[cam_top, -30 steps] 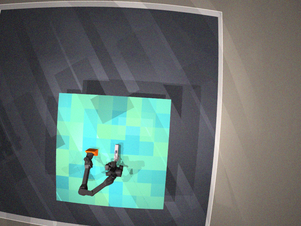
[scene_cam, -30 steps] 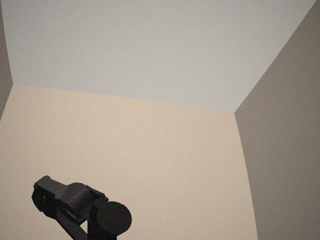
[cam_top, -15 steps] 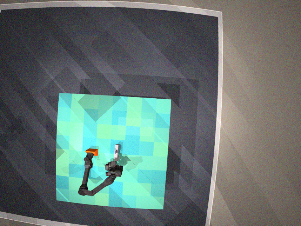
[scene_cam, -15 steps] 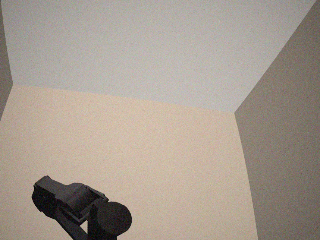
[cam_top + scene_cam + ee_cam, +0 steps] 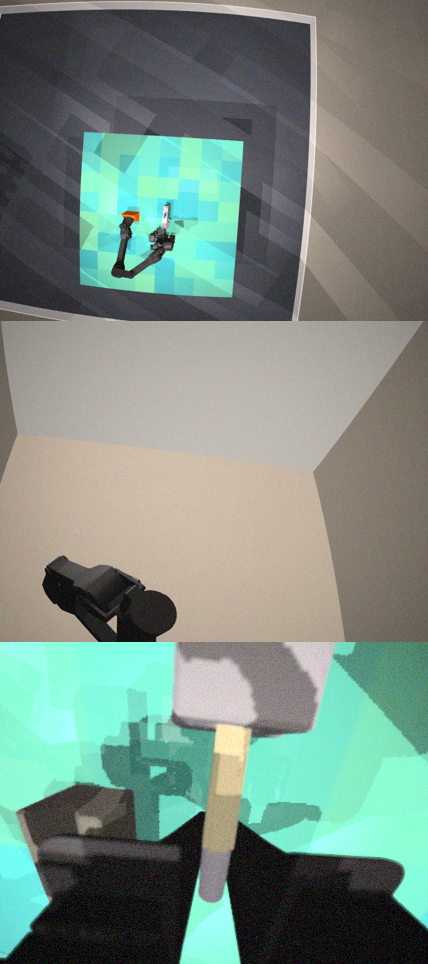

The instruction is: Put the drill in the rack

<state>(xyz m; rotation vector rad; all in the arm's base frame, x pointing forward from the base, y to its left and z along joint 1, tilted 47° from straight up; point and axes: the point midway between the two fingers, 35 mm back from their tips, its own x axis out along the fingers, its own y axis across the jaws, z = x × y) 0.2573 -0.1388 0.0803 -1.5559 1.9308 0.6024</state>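
My gripper tip is now 40 mm to the right of the drill, 30 mm below it and 10 mm short of it.
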